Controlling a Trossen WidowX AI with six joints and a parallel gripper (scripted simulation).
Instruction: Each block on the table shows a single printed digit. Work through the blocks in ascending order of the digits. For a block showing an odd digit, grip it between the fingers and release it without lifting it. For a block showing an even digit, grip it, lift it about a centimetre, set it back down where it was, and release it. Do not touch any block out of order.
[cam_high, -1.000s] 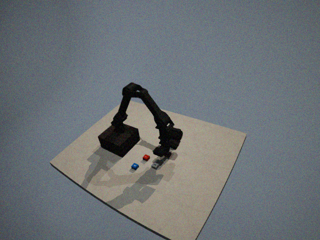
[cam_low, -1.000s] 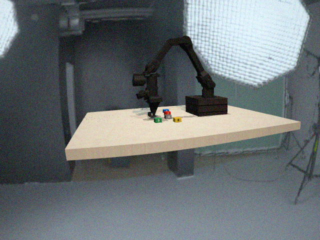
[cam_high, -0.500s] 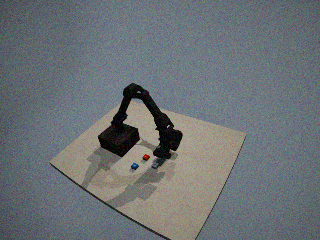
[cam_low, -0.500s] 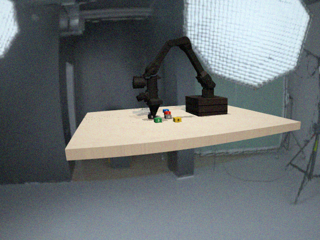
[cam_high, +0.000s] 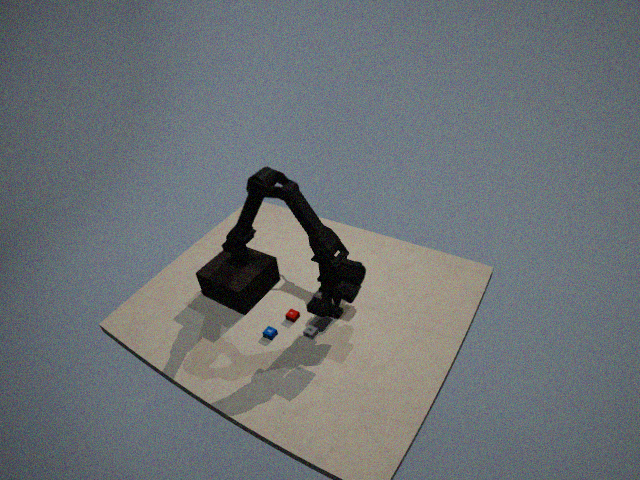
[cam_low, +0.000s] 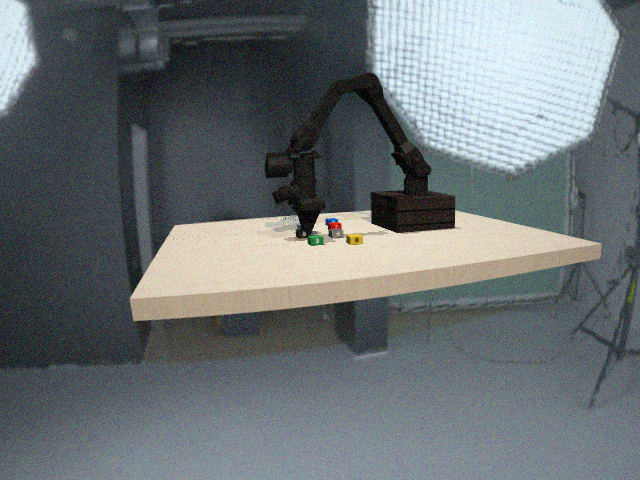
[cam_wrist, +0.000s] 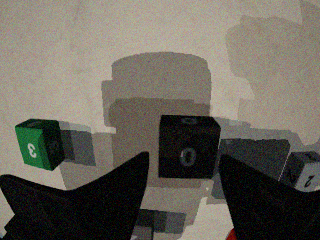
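Now: gripper tip 11 cm to the left of the white block. Also, from my gripper tip: red block 9 cm behind, 9 cm to the right; then blue block 9 cm behind, 19 cm to the right; then grey block 8 cm behind, 2 cm to the left.
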